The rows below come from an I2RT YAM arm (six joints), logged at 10 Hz.
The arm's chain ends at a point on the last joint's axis. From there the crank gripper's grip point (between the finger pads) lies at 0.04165 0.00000 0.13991 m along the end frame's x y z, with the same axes.
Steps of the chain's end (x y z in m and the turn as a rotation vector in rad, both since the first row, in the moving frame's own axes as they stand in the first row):
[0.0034, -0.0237, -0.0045, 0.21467, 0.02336, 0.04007]
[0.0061, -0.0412, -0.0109, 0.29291, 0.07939, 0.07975]
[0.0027, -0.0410, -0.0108, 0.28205, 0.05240, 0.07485]
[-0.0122, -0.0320, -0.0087, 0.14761, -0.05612, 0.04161]
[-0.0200, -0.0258, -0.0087, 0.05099, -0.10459, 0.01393]
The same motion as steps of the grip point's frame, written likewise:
[0.0072, -0.0517, -0.0085, 0.21467, 0.02336, 0.04007]
[0.0184, -0.0773, -0.0201, 0.29291, 0.07939, 0.07975]
[0.0112, -0.0762, -0.0182, 0.28205, 0.05240, 0.07485]
[-0.0197, -0.0512, -0.0080, 0.14761, -0.05612, 0.04161]
[-0.0348, -0.0326, -0.0053, 0.05099, -0.10459, 0.01393]

